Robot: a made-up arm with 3 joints. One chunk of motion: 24 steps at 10 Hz.
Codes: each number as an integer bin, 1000 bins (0 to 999) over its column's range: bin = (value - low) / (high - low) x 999, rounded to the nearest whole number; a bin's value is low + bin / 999 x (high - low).
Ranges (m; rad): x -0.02..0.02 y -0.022..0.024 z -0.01..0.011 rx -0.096..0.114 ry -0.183..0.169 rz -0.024..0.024
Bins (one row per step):
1: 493 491 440 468 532 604
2: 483 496 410 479 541 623
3: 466 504 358 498 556 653
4: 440 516 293 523 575 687
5: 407 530 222 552 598 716
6: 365 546 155 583 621 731
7: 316 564 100 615 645 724
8: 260 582 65 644 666 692
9: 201 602 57 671 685 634
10: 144 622 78 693 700 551
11: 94 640 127 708 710 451
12: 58 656 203 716 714 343
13: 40 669 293 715 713 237
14: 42 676 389 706 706 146
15: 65 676 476 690 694 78
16: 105 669 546 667 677 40
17: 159 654 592 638 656 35
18: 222 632 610 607 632 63
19: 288 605 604 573 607 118
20: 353 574 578 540 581 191
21: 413 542 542 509 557 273
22: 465 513 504 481 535 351
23: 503 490 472 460 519 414
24: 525 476 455 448 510 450
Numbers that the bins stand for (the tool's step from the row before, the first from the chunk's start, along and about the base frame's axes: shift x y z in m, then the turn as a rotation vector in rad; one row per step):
1: -0.00026 0.00061 -0.00075 0.00238 0.00445 0.00502
2: -0.00066 0.00084 -0.00138 0.00469 0.00762 0.00593
3: -0.00134 0.00121 -0.00247 0.00868 0.01291 0.00738
4: -0.00238 0.00176 -0.00384 0.01394 0.01960 0.00901
5: -0.00370 0.00240 -0.00533 0.02004 0.02771 0.01040
6: -0.00539 0.00314 -0.00674 0.02655 0.03581 0.01112
7: -0.00735 0.00397 -0.00790 0.03328 0.04427 0.01079
8: -0.00959 0.00480 -0.00863 0.03938 0.05167 0.00925
9: -0.01195 0.00572 -0.00880 0.04505 0.05836 0.00646
10: -0.01423 0.00664 -0.00836 0.04968 0.06365 0.00247
11: -0.01624 0.00747 -0.00733 0.05283 0.06717 -0.00233
12: -0.01768 0.00821 -0.00573 0.05451 0.06858 -0.00752
13: -0.01840 0.00880 -0.00384 0.05430 0.06823 -0.01261
14: -0.01832 0.00913 -0.00182 0.05241 0.06576 -0.01698
15: -0.01740 0.00913 0.00001 0.04905 0.06153 -0.02025
16: -0.01580 0.00880 0.00148 0.04421 0.05554 -0.02208
17: -0.01363 0.00811 0.00244 0.03811 0.04814 -0.02232
18: -0.01111 0.00710 0.00282 0.03160 0.03969 -0.02097
19: -0.00847 0.00586 0.00270 0.02445 0.03088 -0.01833
20: -0.00587 0.00443 0.00215 0.01751 0.02172 -0.01482
21: -0.00346 0.00296 0.00139 0.01100 0.01326 -0.01088
22: -0.00138 0.00162 0.00059 0.00511 0.00551 -0.00714
23: 0.00014 0.00056 -0.00008 0.00070 -0.00013 -0.00411
24: 0.00102 -0.00008 -0.00044 -0.00183 -0.00330 -0.00238

